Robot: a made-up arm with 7 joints.
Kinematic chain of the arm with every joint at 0, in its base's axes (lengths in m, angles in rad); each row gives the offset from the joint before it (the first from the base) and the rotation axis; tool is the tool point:
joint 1: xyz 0 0 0.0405 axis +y
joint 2: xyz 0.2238 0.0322 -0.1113 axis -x
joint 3: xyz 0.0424 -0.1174 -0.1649 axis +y
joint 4: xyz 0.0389 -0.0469 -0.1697 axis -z
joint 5: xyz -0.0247 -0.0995 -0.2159 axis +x
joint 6: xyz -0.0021 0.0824 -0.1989 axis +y
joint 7: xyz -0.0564 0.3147 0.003 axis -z
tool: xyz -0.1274 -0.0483 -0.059
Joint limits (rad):
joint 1: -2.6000..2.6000
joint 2: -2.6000..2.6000
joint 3: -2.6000..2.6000
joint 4: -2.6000..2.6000
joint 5: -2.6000..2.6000
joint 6: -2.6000..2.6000
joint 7: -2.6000..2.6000
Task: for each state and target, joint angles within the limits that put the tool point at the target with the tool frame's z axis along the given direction. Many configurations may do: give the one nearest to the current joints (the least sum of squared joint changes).
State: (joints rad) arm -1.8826 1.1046 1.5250 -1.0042 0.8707 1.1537 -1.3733
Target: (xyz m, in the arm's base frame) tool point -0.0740 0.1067 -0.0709 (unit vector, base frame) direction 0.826 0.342 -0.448
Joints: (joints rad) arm -1.6599 0.9640 1.9179 -1.0241 0.3376 2.0469 -1.6908
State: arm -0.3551 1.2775 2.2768 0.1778 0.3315 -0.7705 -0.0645
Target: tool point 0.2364 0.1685 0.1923 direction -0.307 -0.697 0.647
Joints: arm -0.8088 0.8788 2.2460 -0.4749 1.2540 -0.5296 -0.1999
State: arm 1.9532 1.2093 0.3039 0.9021 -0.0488 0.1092 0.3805
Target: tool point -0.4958 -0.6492 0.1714 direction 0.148 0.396 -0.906
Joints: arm 1.8791 1.2369 0.5933 1.0456 -0.2320 0.4389 0.3697
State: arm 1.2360 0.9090 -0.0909 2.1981 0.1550 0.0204 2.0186
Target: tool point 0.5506 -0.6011 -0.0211 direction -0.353 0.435 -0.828
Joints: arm 1.2430 1.6550 0.7584 2.5485 0.4377 -0.4575 2.1620
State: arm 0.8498 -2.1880 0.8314 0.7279 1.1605 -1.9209 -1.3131
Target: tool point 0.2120 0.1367 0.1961 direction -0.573 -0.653 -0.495
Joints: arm 0.5855 -2.6000 1.3105 0.3486 1.2705 -1.3997 -0.8329
